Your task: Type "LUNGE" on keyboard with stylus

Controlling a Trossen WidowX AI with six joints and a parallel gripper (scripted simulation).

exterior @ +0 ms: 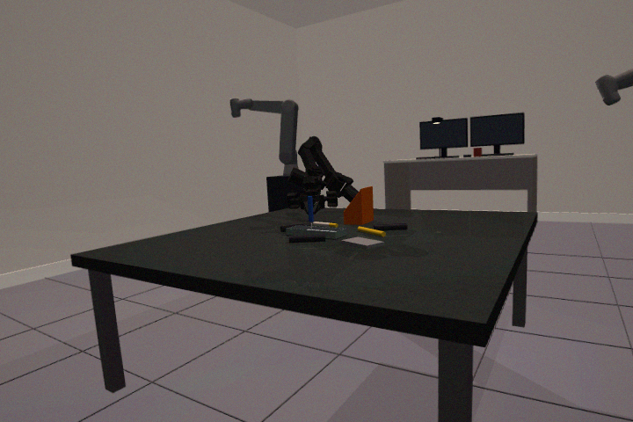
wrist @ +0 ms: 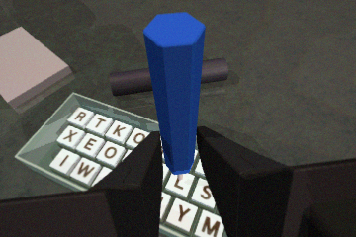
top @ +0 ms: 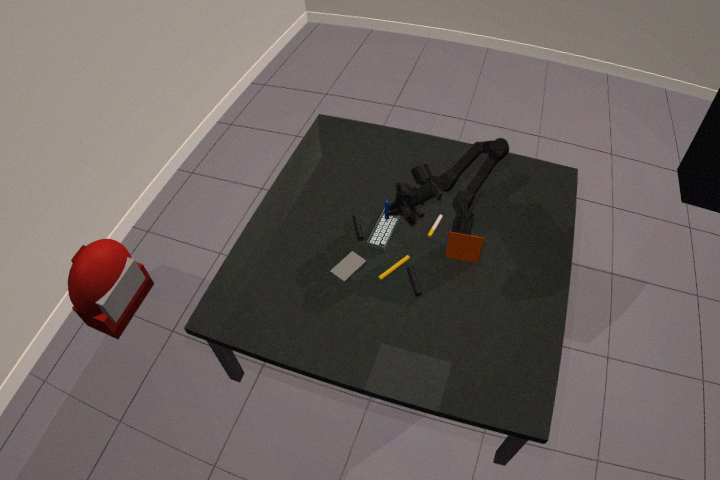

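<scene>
My gripper tip is 70 mm above the L key. Round my gripper tip: blue stylus (20 mm below); then white marker (180 mm behind, 70 mm below, 40 mm to the right); then yellow marker (190 mm to the left, 90 mm behind, 70 mm below).
</scene>
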